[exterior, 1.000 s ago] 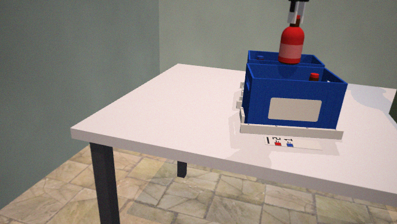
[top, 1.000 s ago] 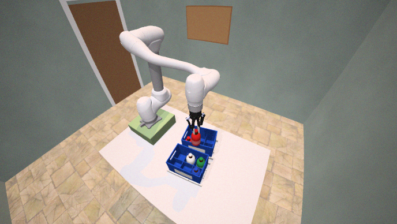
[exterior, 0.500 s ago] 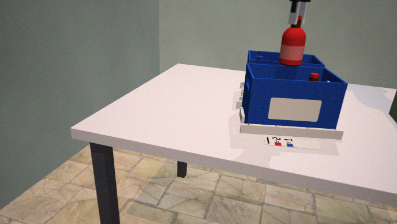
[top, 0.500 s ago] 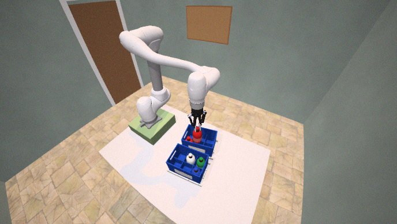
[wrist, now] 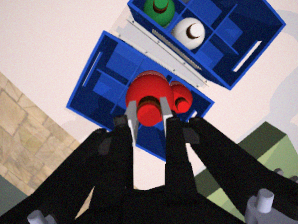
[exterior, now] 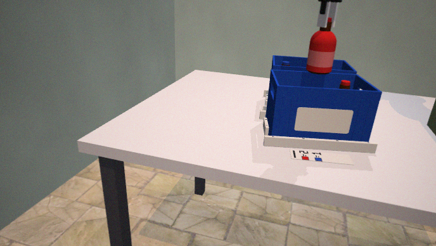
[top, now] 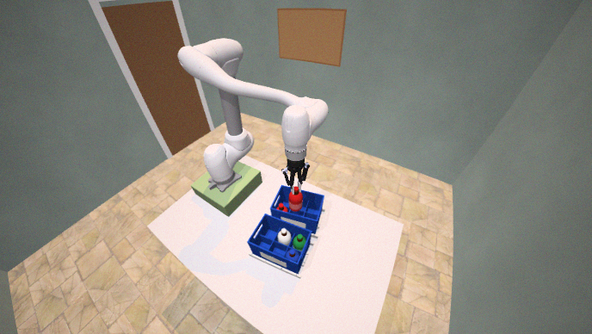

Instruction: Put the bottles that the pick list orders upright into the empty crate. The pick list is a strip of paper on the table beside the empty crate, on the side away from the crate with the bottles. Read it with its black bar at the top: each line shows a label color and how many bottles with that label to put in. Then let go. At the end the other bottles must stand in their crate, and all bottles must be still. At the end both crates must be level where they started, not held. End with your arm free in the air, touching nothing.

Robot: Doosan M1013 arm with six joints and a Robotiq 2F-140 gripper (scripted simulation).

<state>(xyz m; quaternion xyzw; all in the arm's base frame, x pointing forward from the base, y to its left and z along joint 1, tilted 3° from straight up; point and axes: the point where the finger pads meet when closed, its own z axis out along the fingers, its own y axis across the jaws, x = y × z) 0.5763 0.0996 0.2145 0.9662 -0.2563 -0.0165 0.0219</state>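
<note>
Now: the red bottle 80 mm below my hand. From my hand the other things lie so: white bottle (260 mm below, 150 mm to the right, 40 mm ahead); blue bottle (260 mm below, 210 mm to the right, 140 mm ahead); green-label bottle (260 mm below, 120 mm to the right, 120 mm ahead).
</note>
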